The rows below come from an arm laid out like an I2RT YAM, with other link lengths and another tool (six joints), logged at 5 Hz.
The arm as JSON. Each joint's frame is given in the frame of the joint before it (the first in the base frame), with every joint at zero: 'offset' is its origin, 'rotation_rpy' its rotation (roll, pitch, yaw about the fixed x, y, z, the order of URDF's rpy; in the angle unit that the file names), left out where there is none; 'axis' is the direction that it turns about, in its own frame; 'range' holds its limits. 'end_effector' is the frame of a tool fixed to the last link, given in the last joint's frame.
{
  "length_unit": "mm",
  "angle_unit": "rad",
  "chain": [
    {
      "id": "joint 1",
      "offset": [
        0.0,
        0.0,
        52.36
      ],
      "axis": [
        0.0,
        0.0,
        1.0
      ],
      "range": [
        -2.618,
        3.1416
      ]
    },
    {
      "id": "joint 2",
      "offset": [
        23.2,
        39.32,
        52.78
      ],
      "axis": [
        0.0,
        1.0,
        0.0
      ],
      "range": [
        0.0,
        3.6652
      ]
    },
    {
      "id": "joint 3",
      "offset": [
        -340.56,
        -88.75,
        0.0
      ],
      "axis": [
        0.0,
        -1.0,
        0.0
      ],
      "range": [
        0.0,
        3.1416
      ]
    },
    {
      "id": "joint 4",
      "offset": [
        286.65,
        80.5,
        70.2
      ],
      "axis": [
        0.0,
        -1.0,
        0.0
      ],
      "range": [
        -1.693,
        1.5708
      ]
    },
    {
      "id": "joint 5",
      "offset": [
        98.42,
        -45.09,
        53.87
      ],
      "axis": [
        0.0,
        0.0,
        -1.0
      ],
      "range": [
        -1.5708,
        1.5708
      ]
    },
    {
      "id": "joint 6",
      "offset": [
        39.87,
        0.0,
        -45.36
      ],
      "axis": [
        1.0,
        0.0,
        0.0
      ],
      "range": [
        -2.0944,
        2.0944
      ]
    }
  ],
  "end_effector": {
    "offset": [
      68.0,
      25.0,
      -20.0
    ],
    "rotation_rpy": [
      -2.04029,
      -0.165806,
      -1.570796
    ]
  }
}
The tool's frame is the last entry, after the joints.
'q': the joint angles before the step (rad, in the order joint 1, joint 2, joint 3, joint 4, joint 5, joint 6). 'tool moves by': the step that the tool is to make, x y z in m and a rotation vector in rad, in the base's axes. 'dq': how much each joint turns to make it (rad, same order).
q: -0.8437 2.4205 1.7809 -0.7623 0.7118 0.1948
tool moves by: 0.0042 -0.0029 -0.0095 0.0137 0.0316 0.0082
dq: 0.0046 0.0431 0.0493 -0.0323 0.0137 -0.0077
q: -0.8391 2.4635 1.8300 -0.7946 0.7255 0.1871
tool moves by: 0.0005 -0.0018 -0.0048 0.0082 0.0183 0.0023
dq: 0.0000 0.0215 0.0245 -0.0184 0.0078 -0.0045
